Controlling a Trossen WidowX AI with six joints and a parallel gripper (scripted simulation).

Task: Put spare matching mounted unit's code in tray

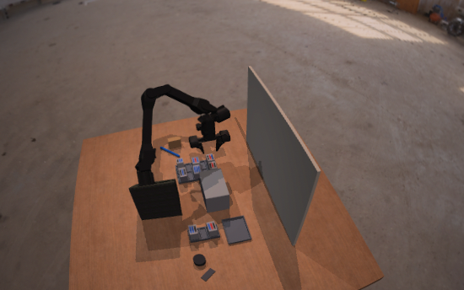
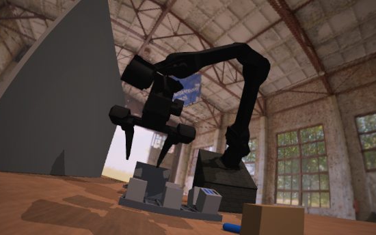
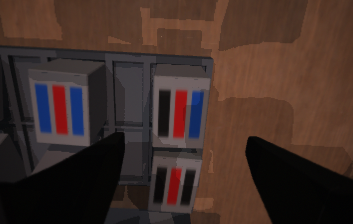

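Right now the dark tray is 410 mm to the right of my gripper tip and 80 mm below it. Round my gripper tip: spare 70 mm behind, 40 mm below; then cardboard box 200 mm to the left, 150 mm behind, 60 mm below; then grey mounted unit 200 mm to the right, 40 mm behind, 30 mm below.
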